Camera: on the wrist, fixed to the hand. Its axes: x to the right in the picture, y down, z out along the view.
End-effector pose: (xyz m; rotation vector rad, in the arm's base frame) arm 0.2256 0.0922 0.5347 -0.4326 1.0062 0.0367
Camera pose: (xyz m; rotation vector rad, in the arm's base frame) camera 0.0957 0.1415 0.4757 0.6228 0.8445 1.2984
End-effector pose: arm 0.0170 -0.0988 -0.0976 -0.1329 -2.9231 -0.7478
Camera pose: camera 0.0684 -0.0732 0.0419 -2.1361 -2.0275 -0.0762
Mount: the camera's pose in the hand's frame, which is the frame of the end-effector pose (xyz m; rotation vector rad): -0.0300 0.0942 -0.1140 0.2332 -0.2767 1.5328
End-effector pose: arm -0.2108 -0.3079 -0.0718 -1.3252 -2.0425 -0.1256
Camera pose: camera -0.0686 -0.3350 -0.0291 -2.3972 -0.6899 0.9606
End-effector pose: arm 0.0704 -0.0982 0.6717 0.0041 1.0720 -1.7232
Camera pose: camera 0.1018 -0.0052 0.5571 0.5665 0.3570 -0.3941
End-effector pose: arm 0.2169 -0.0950 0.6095 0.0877 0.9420 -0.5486
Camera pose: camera 0.1638 0.0331 0.5499 0.8378 0.3254 0.7475
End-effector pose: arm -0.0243 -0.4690 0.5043 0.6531 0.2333 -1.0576
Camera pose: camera 0.0568 -0.3480 0.4648 0.6510 -0.5932 0.3281
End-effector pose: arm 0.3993 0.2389 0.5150 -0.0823 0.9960 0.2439
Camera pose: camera 0.2676 0.3048 0.4823 0.9436 0.6199 1.4798
